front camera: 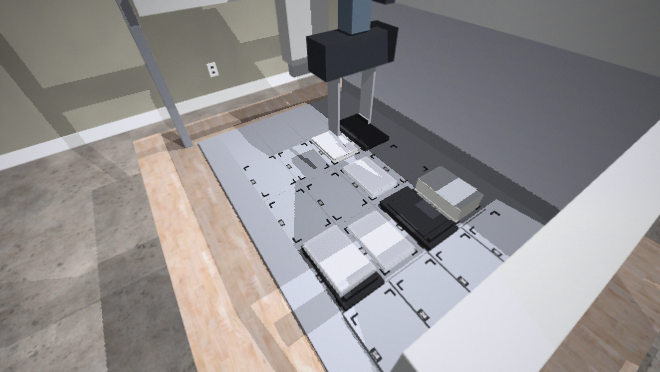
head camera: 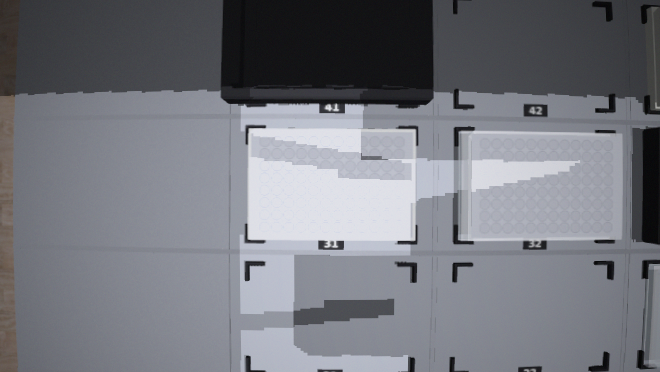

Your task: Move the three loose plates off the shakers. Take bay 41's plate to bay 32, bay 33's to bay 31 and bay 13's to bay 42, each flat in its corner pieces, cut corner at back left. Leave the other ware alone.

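Places are measured from the robot's base along level axes (x ahead, y left, z up), in metres.
Pixels of known places: gripper, fingertip midpoint: [front camera: 349, 126]; robot's base, origin of the base link: [front camera: 245, 168].
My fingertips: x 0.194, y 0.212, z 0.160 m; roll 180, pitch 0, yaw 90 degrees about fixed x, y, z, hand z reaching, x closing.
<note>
For each thing: its top centre in the pictures, then the offset to it from my fingertips.
- white plate, middle of its top: [head camera: 331, 184] [front camera: 333, 143] 0.146 m down, 0.130 m back, 0.045 m left
- third plate, middle of its top: [front camera: 338, 255] 0.123 m down, 0.194 m ahead, 0.169 m right
- black shaker, middle of its top: [front camera: 341, 259] 0.129 m down, 0.202 m ahead, 0.168 m right
- bay 41, middle of its top: [head camera: 327, 28] [front camera: 361, 126] 0.129 m down, 0.134 m back, 0.153 m left
- bay 33, middle of its top: [front camera: 418, 210] 0.129 m down, 0.202 m ahead, 0.046 m left
- tall beige box, middle of its top: [front camera: 450, 186] 0.118 m down, 0.198 m ahead, 0.152 m left
A white plate [front camera: 327, 145] [head camera: 300, 205] lies flat inside the corner pieces of bay 31. Another plate [front camera: 367, 176] [head camera: 540, 210] lies flat at bay 32. Their cut corners cannot be made out. The third plate [front camera: 345, 265] sits on the black shaker [front camera: 352, 300] at bay 13. The shakers at bay 41 [front camera: 362, 131] [head camera: 327, 45] and bay 33 [front camera: 405, 206] carry no plate. No plate stands at bay 42, whose label [head camera: 535, 110] shows. My gripper [front camera: 351, 128] is open and empty, its fingertips raised above bay 31; it does not show in the head view.
A plate [front camera: 377, 232] stands at bay 23, beside the loaded shaker. A tall beige box [front camera: 442, 197] stands at bay 43, behind the bay 33 shaker. A large white beam [front camera: 545, 260] crosses the front right. A grey post [front camera: 162, 90] rises at the left.
</note>
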